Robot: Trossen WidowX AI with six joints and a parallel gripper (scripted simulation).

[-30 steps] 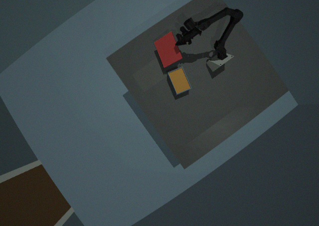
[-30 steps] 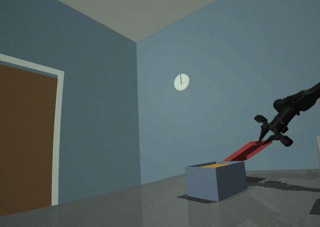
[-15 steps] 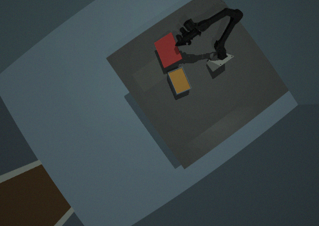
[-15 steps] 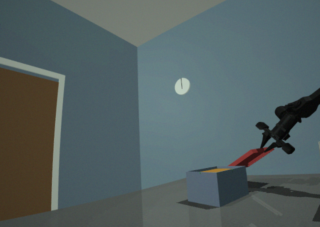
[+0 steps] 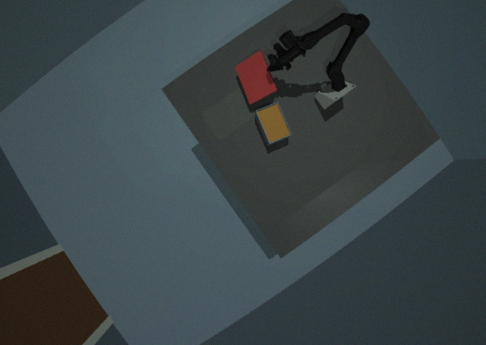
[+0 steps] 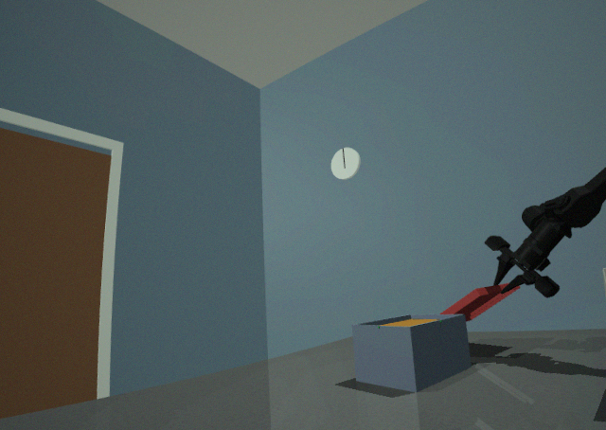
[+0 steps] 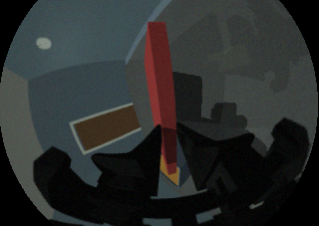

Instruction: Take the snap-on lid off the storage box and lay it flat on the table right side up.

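Right now the lid is 7 cm ahead of my gripper tip, 2 cm to the right of it and 4 cm below it. From my gripper tip the other things lie so: blue-grey storage box (13 cm ahead, 26 cm to the left, 9 cm below).
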